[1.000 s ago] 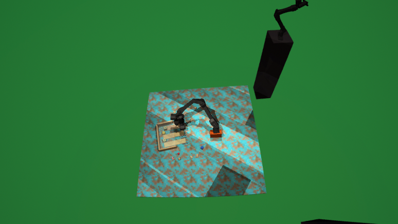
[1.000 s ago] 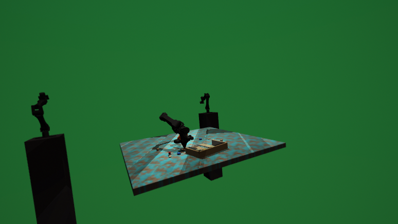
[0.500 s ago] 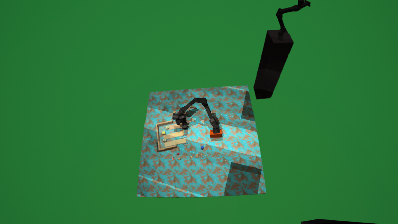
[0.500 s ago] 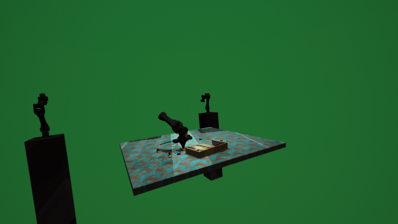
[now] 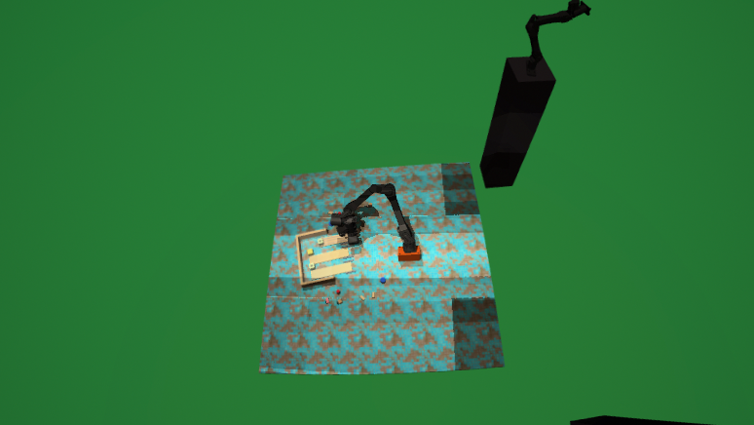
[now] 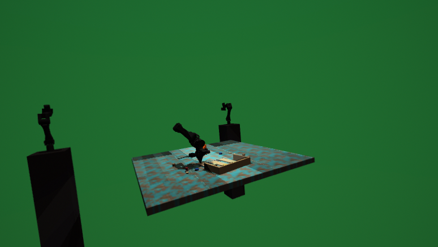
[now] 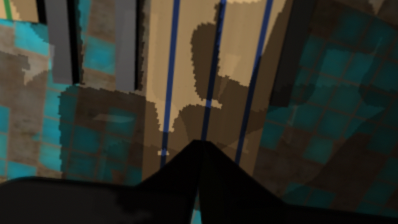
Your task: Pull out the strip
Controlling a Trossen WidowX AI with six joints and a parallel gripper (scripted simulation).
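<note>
Right now the striped strip is 90 mm ahead of my gripper tip and 10 mm to the left of it.
</note>
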